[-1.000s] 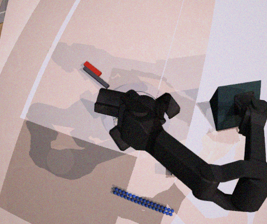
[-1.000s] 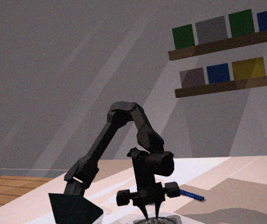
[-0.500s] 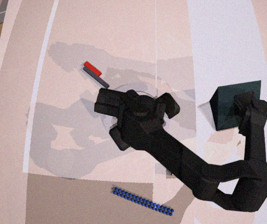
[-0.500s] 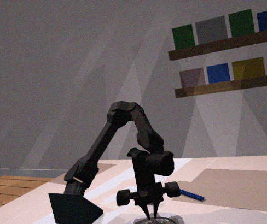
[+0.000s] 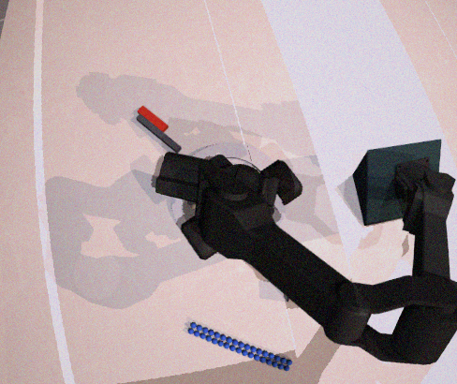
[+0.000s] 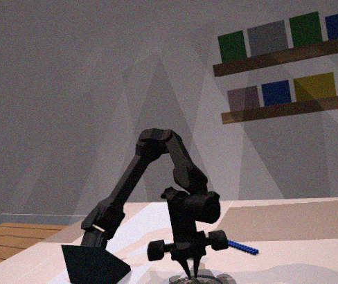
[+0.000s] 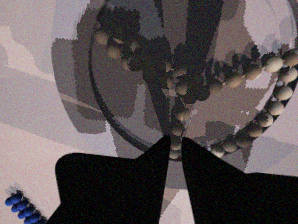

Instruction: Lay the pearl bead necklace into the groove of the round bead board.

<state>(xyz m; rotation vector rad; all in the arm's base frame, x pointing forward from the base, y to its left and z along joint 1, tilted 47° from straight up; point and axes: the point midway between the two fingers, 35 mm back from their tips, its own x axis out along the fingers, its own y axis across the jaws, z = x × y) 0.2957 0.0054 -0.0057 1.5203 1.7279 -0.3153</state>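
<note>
The round bead board is 20 mm ahead of my gripper tip, 50 mm to the right of it and 10 mm below it. Also, from my gripper tip: small beige cube 60 mm behind, 140 mm to the left; then grey block 130 mm ahead, 210 mm to the right, 10 mm below.
</note>
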